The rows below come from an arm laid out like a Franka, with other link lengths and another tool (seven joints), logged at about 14 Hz.
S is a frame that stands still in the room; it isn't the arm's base.
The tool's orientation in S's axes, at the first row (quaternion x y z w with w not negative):
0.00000, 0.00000, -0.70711, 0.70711
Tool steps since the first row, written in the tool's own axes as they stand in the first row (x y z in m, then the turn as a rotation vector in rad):
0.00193, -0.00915, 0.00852, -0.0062, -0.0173, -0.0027
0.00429, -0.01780, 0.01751, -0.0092, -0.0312, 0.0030
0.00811, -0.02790, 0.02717, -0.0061, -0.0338, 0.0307
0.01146, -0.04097, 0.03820, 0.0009, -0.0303, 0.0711
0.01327, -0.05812, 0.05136, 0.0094, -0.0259, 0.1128
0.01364, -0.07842, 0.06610, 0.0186, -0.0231, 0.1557
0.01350, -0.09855, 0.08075, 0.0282, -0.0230, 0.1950
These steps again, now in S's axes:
-0.00915, -0.00193, 0.00852, -0.0173, 0.0062, -0.0027
-0.01780, -0.00429, 0.01751, -0.0312, 0.0092, 0.0030
-0.02790, -0.00811, 0.02717, -0.0338, 0.0061, 0.0307
-0.04097, -0.01146, 0.03820, -0.0303, -0.0009, 0.0711
-0.05812, -0.01327, 0.05136, -0.0259, -0.0094, 0.1128
-0.07842, -0.01364, 0.06610, -0.0231, -0.0186, 0.1557
-0.09855, -0.01350, 0.08075, -0.0230, -0.0282, 0.1950

